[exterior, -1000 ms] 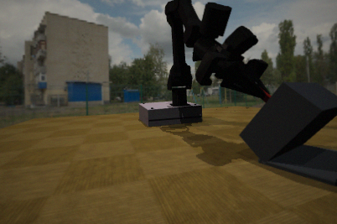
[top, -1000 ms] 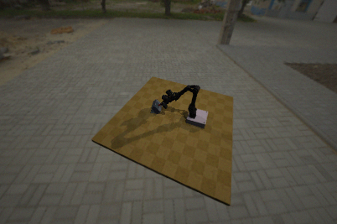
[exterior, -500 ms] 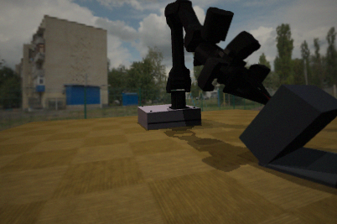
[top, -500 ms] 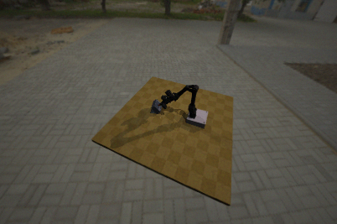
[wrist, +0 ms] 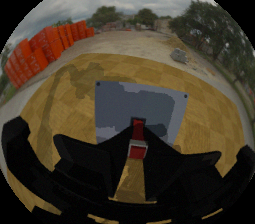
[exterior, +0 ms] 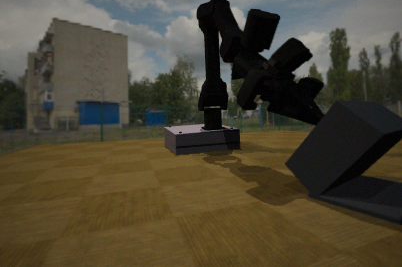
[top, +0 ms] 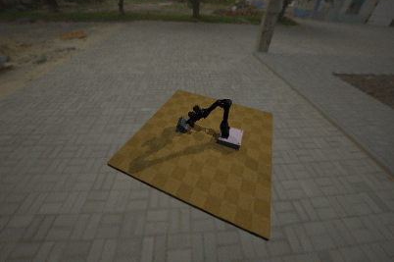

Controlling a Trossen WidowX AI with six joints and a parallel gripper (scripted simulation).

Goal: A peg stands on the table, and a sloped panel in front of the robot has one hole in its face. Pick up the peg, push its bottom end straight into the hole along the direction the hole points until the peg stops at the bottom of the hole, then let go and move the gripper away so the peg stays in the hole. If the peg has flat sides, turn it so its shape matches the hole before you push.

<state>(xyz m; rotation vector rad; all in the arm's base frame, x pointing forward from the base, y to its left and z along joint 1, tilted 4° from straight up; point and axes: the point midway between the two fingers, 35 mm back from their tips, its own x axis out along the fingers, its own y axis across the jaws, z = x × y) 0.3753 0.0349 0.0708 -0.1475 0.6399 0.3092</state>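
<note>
My gripper tip is 1 cm below the red peg and 1 cm past it. From my gripper tip the other things lie so: dark sloped panel 3 cm below, 3 cm ahead, 1 cm to the left; then flat panel foot 9 cm below, 5 cm ahead, 2 cm to the left.
</note>
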